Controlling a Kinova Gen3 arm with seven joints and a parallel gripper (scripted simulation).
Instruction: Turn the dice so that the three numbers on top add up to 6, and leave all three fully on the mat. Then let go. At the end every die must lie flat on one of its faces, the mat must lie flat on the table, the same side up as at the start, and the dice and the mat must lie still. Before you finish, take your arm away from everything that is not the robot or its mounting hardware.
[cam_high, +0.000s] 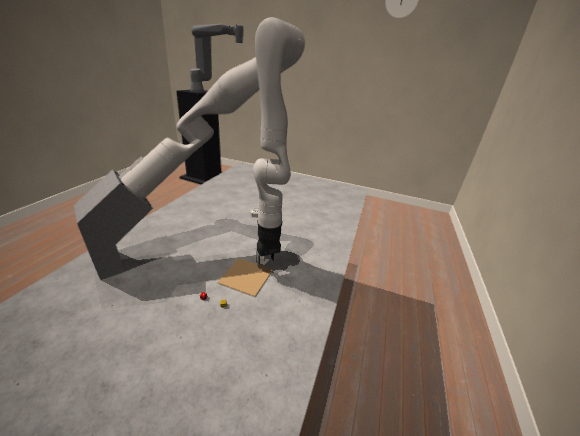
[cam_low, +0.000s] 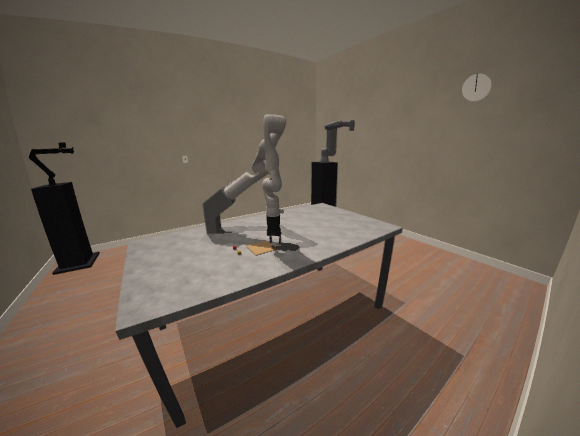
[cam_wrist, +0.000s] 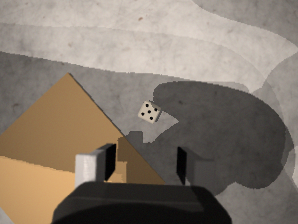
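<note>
The white die is 40 mm below my hand, 30 mm to the left of it and 30 mm behind it. From my hand the other things lie so: tan mat 80 mm to the right, 40 mm below, 30 mm behind; then red die 220 mm to the right, 100 mm behind, 40 mm below; then yellow die 220 mm to the right, 40 mm below, 30 mm behind.
</note>
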